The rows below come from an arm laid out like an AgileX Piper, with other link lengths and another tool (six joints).
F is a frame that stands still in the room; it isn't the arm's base.
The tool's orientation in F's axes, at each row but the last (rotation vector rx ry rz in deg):
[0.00, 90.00, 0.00]
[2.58, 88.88, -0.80]
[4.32, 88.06, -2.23]
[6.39, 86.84, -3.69]
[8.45, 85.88, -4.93]
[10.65, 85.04, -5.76]
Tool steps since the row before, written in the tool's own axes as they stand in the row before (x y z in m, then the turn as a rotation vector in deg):
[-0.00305, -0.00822, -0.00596, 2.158, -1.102, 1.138]
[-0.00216, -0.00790, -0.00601, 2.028, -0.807, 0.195]
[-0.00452, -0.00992, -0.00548, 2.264, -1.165, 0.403]
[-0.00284, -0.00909, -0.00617, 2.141, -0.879, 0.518]
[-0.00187, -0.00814, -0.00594, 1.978, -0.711, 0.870]
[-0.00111, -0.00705, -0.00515, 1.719, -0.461, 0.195]
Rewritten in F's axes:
[-0.00596, -0.00822, 0.00305, 1.138, -1.102, -2.158]
[-0.00634, -0.00771, 0.00189, 0.204, -0.774, -2.040]
[-0.00634, -0.00959, 0.00410, 0.394, -1.141, -2.278]
[-0.00729, -0.00841, 0.00222, 0.533, -0.874, -2.140]
[-0.00720, -0.00721, 0.00112, 0.894, -0.766, -1.947]
[-0.00642, -0.00602, 0.00028, 0.255, -0.408, -1.725]

